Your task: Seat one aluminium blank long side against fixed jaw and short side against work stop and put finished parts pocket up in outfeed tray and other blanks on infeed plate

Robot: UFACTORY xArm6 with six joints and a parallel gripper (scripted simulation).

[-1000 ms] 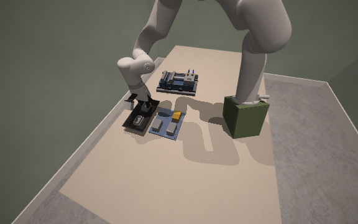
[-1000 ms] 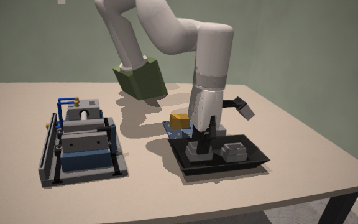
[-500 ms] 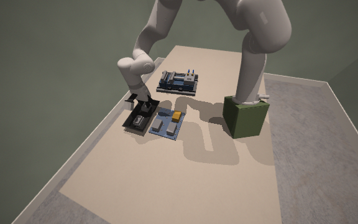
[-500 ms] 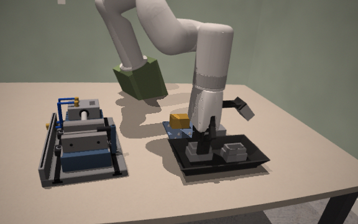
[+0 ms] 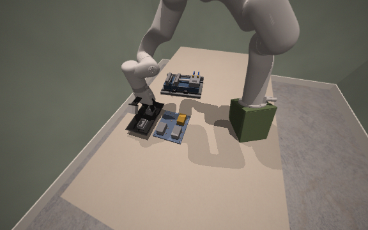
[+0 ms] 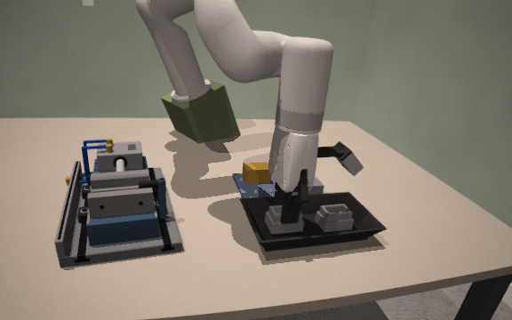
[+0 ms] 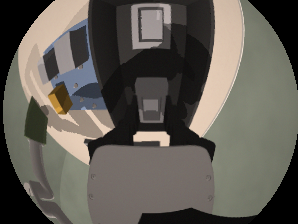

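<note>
The brass blank is 210 mm behind my hand, 10 mm to the left of it and 40 mm below it. The rest, counted from my hand: vise: 120 mm behind, 290 mm to the right, 20 mm below.
</note>
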